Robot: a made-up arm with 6 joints. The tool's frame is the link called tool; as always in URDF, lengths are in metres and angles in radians. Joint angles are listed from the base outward.
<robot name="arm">
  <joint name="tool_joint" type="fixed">
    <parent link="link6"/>
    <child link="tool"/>
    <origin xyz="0 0 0" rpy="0 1.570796 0"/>
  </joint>
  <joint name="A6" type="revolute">
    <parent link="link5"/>
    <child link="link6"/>
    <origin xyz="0 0 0.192" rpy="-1.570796 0 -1.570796"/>
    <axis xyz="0 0 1"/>
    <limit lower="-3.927" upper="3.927"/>
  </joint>
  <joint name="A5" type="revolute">
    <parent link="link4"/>
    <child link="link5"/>
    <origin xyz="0 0 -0.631" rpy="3.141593 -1.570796 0"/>
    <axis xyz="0 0 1"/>
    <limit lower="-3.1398" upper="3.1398"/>
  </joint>
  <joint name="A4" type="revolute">
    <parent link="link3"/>
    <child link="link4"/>
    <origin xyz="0 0 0" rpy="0 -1.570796 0"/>
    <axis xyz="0 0 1"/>
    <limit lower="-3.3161" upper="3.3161"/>
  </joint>
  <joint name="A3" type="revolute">
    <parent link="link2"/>
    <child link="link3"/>
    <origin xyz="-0.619 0 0" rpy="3.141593 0 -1.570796"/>
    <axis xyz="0 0 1"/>
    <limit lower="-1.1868" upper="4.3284"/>
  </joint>
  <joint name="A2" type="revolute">
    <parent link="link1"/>
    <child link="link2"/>
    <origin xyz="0 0 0" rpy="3.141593 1.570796 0"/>
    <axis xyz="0 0 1"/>
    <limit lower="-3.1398" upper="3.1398"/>
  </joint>
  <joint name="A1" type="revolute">
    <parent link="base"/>
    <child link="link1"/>
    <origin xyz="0 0 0.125" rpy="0 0 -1.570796"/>
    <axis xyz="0 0 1"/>
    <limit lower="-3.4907" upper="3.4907"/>
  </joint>
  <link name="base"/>
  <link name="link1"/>
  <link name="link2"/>
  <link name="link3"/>
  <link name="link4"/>
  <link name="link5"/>
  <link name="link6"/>
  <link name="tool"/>
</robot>
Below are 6 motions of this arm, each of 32 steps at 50 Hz.
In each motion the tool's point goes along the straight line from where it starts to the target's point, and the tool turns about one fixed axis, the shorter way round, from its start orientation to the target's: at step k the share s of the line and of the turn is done. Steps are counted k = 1, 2, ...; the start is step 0. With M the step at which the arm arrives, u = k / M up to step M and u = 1 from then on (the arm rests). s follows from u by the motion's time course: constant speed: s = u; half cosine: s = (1 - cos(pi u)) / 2; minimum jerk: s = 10 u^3 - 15 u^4 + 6 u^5.
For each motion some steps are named. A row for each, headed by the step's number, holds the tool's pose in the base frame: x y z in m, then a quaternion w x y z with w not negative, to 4 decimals.
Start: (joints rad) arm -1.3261 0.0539 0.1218 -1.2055 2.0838 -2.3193
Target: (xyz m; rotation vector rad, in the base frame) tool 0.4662 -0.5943 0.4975 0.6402 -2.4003 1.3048
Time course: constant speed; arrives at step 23
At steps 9, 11, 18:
9: 0.2415 -0.6413 0.5641 0.1865 0.0456 -0.8688 0.4564
11: 0.2736 -0.6346 0.5546 0.1841 0.0714 -0.8669 0.4577
18: 0.3859 -0.6111 0.5213 0.1746 0.1614 -0.8557 0.4595

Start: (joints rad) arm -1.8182 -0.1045 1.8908 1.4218 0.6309 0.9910
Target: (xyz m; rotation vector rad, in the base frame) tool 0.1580 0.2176 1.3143 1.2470 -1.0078 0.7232
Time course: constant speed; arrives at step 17
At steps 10, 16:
10: 0.1317 0.3295 1.2826 0.6322 0.6115 -0.3248 0.3477
16: 0.1542 0.2336 1.3098 0.6376 0.5562 -0.4252 0.3216

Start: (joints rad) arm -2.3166 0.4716 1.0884 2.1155 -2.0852 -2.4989
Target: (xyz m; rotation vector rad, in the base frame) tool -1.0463 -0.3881 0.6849 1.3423 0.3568 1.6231
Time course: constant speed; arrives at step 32
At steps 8, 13, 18, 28, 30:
8: -0.5635 -0.5338 1.0528 0.4387 0.5446 0.4512 0.5544
13: -0.6641 -0.5035 0.9761 0.4518 0.5508 0.3906 0.5830
18: -0.7647 -0.4731 0.8995 0.4627 0.5544 0.3283 0.6089
28: -0.9658 -0.4124 0.7462 0.4781 0.5538 0.1992 0.6520
30: -1.0061 -0.4002 0.7156 0.4801 0.5524 0.1728 0.6591

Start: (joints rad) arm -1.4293 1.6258 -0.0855 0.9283 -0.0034 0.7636
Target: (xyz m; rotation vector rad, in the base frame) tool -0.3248 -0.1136 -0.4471 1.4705 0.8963 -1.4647
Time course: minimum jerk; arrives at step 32
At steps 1, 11, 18, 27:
1: -0.0178 -0.6911 -0.5553 0.6978 -0.0418 0.7007 0.1425
11: -0.0870 -0.5610 -0.5309 0.7088 0.1274 0.6925 -0.0416
18: -0.2069 -0.3355 -0.4887 0.6237 0.3960 0.5772 -0.3478
27: -0.3157 -0.1308 -0.4503 0.4449 0.5769 0.3785 -0.5709

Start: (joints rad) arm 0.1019 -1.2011 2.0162 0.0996 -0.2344 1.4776
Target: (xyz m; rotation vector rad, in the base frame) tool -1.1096 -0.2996 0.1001 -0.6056 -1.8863 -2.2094
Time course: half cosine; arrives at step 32
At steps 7, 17, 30, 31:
7: -1.1713 -0.3111 0.2613 0.0984 -0.0337 -0.6978 -0.7087
17: -1.1410 -0.3055 0.1821 0.0931 -0.1175 -0.6690 -0.7280
30: -1.1103 -0.2997 0.1018 0.0871 -0.2015 -0.6341 -0.7415
31: -1.1098 -0.2996 0.1005 0.0869 -0.2028 -0.6334 -0.7416

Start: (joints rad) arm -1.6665 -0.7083 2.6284 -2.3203 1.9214 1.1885
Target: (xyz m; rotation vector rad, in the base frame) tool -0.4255 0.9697 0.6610 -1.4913 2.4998 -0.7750
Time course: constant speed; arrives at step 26
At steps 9, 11, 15, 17, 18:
9: 0.0034 1.0102 0.6281 0.2143 0.2816 -0.9099 0.2164
11: -0.0471 1.0054 0.6320 0.1823 0.3091 -0.9064 0.2227
15: -0.1480 0.9959 0.6397 0.1172 0.3624 -0.8945 0.2342
17: -0.1984 0.9911 0.6436 0.0843 0.3880 -0.8860 0.2393
18: -0.2237 0.9888 0.6455 0.0679 0.4006 -0.8812 0.2417

